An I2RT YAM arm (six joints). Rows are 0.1 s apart.
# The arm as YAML. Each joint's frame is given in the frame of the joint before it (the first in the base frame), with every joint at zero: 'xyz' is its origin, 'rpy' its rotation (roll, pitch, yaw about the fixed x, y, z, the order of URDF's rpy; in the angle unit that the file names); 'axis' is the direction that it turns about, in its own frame. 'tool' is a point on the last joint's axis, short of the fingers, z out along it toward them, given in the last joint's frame.
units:
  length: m
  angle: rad
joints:
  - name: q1
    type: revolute
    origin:
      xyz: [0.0, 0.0, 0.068]
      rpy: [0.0, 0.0, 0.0]
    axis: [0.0, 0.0, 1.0]
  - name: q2
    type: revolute
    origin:
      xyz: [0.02, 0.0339, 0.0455]
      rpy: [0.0, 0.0, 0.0]
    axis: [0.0, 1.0, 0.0]
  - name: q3
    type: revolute
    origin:
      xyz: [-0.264, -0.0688, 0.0]
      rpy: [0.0, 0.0, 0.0]
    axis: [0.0, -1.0, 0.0]
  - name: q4
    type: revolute
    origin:
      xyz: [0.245, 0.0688, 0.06]
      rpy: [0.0, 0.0, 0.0]
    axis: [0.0, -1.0, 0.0]
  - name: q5
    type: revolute
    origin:
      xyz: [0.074, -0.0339, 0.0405]
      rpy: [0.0, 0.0, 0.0]
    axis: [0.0, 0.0, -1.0]
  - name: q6
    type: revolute
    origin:
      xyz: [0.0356, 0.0, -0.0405]
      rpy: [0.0, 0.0, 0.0]
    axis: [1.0, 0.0, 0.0]
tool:
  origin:
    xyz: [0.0, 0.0, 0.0]
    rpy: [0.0, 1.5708, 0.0]
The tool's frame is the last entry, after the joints.
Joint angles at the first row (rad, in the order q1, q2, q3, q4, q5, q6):
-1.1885 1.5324 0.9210 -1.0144 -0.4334 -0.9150
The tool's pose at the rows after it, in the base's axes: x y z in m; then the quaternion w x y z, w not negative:
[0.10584 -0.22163 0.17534 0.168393 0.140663 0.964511 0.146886]
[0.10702 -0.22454 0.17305 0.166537 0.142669 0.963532 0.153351]
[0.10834 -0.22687 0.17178 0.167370 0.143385 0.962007 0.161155]
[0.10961 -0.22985 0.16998 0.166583 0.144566 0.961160 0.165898]
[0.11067 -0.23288 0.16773 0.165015 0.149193 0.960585 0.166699]
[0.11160 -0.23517 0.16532 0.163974 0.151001 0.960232 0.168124]
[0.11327 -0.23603 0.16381 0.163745 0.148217 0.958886 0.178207]
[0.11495 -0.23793 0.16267 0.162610 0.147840 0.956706 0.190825]
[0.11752 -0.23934 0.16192 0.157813 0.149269 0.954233 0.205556]
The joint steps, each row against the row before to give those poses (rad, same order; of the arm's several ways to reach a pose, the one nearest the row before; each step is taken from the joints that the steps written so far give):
0.0012 0.0447 0.0237 -0.0147 -0.0087 -0.0031
-0.0004 0.0210 0.0107 -0.0031 -0.0034 0.0008
0.0001 0.0177 0.0117 -0.0075 -0.0096 -0.0016
-0.0001 0.0188 0.0114 -0.0019 -0.0035 0.0001
-0.0005 0.0159 0.0074 0.0074 0.0014 0.0090
0.0001 0.0142 0.0050 0.0064 0.0001 0.0032
0.0035 0.0159 0.0093 -0.0126 -0.0100 -0.0071
0.0018 0.0210 0.0162 -0.0200 -0.0111 -0.0052
0.0060 0.0220 0.0191 -0.0269 -0.0080 0.0016

